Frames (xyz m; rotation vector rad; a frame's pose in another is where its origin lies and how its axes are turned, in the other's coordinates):
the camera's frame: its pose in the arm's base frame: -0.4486 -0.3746 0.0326 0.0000 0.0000 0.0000
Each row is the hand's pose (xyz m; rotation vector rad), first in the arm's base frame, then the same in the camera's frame.
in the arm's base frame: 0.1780 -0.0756 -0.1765 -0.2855 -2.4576 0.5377
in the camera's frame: 0.6266 0.2990 -0.2091 -0.2855 -2.4576 0.5377
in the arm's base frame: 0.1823 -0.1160 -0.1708 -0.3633 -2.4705 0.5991
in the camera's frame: 0.6309 0.2586 -0.2034 -0.3633 -2.4705 0.5991
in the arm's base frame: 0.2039 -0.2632 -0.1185 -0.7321 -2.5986 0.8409
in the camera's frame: 0.6525 0.1114 -0.1511 -0.7321 -2.5986 0.8409
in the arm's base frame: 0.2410 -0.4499 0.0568 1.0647 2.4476 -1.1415
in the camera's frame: 0.6896 -0.0753 0.0242 1.0647 2.4476 -1.1415
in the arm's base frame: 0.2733 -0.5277 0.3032 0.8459 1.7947 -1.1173
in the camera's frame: 0.7219 -0.1531 0.2706 0.8459 1.7947 -1.1173
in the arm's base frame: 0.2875 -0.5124 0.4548 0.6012 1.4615 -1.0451
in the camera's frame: 0.7361 -0.1378 0.4222 0.6012 1.4615 -1.0451
